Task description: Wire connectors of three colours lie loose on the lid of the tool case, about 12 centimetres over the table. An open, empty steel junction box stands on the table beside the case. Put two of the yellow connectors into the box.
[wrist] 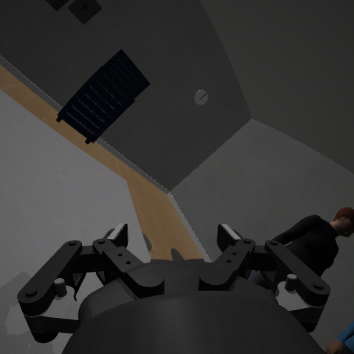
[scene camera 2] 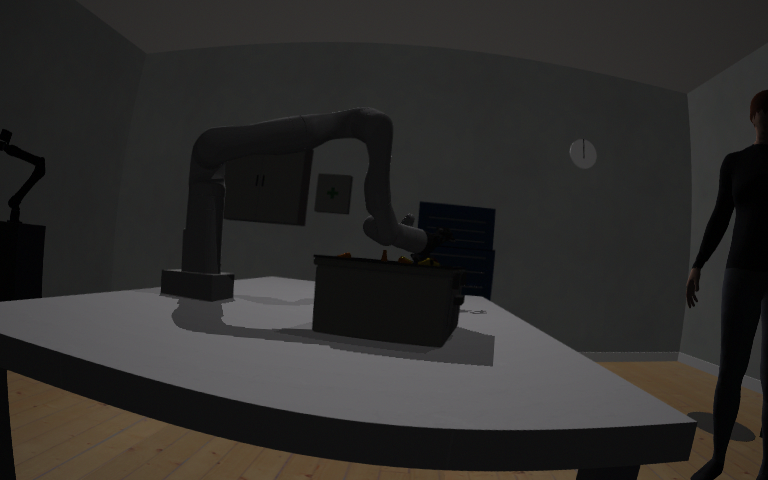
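Observation:
The dark tool case stands on the table. On its lid, orange connectors and yellow at the right end show small and dim; how many yellow ones there are I cannot tell. My gripper is open, its fingers wide apart with nothing between them. It is tilted sideways, low over the right end of the lid, close to the yellow; whether it touches is unclear. The wrist view looks across the table to the walls and shows no connectors. The junction box does not show in either view.
A small ring-like item lies on the table right of the case. A blue drawer cabinet stands beyond the table. A person in dark clothes stands at the right. Another dark arm is at the far left.

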